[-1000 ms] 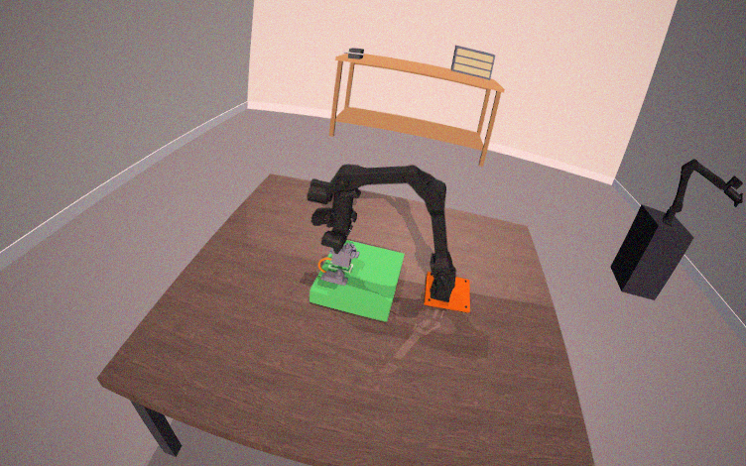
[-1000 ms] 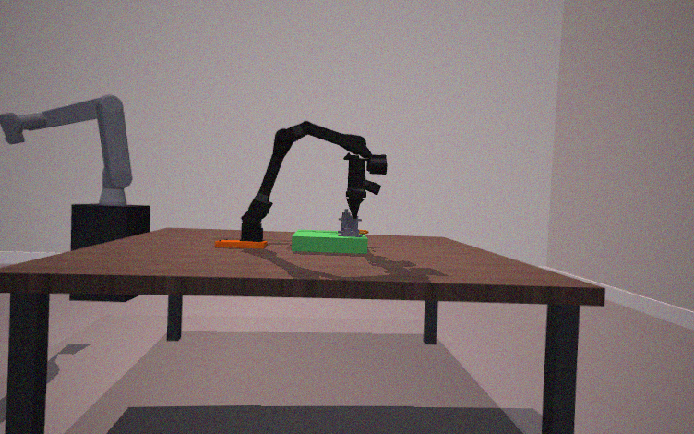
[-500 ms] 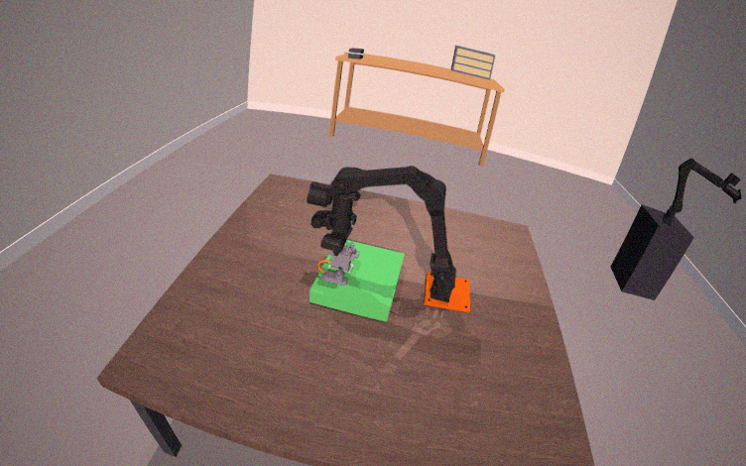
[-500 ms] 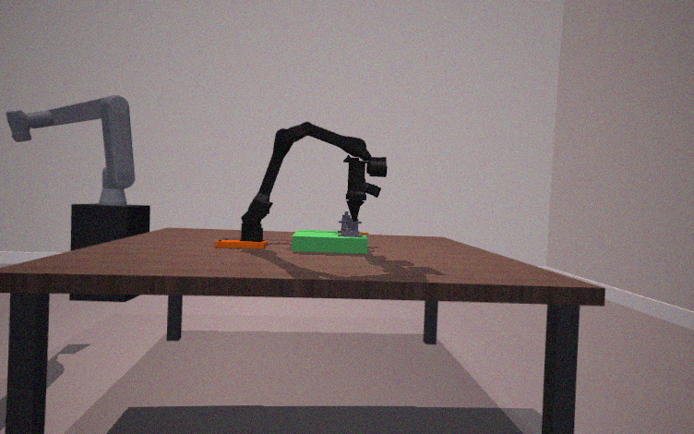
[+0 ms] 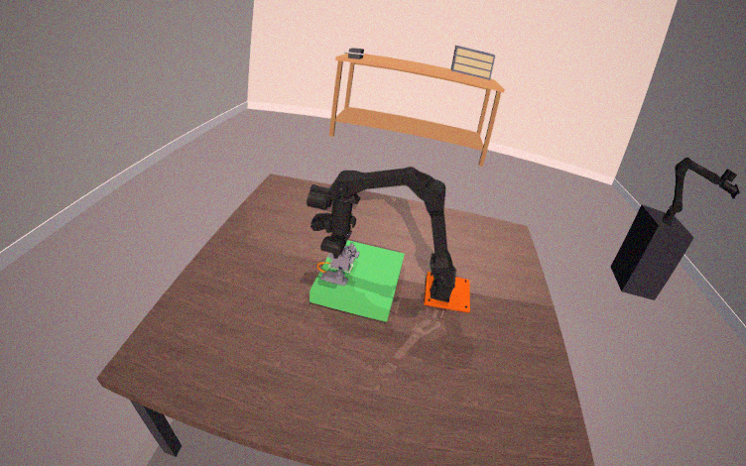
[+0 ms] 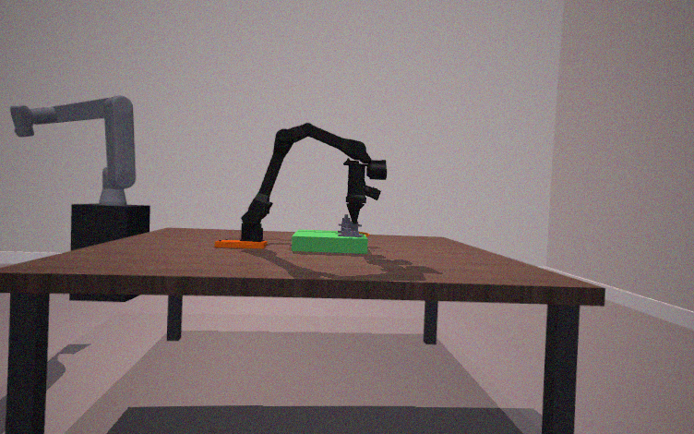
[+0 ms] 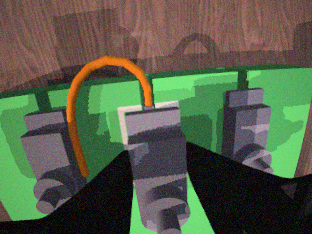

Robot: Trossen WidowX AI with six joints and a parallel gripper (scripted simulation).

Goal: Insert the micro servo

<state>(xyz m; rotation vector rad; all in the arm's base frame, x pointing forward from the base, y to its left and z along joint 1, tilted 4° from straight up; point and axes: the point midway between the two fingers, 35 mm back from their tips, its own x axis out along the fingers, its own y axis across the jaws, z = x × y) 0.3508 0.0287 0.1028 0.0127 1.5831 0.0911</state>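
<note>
My gripper tip is now 12 cm past the green deck, 6 cm above it and 1 cm to the left of it.
</note>
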